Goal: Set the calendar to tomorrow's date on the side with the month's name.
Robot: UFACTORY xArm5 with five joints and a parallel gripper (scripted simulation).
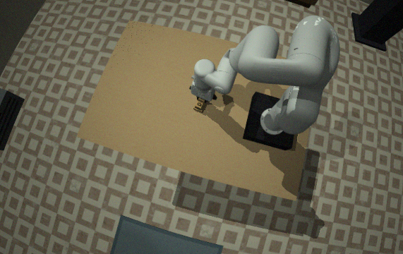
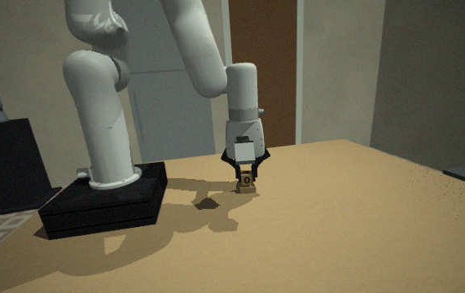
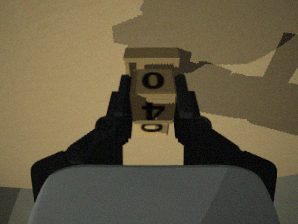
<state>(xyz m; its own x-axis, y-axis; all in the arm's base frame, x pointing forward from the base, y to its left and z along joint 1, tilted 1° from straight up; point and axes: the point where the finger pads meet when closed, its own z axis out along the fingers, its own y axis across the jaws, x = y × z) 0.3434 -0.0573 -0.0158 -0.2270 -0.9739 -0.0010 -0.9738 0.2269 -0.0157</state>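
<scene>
Right now my hand is 10 mm above the wooden date cube. Round my hand: wooden calendar tray (20 mm to the left, 40 mm below).
</scene>
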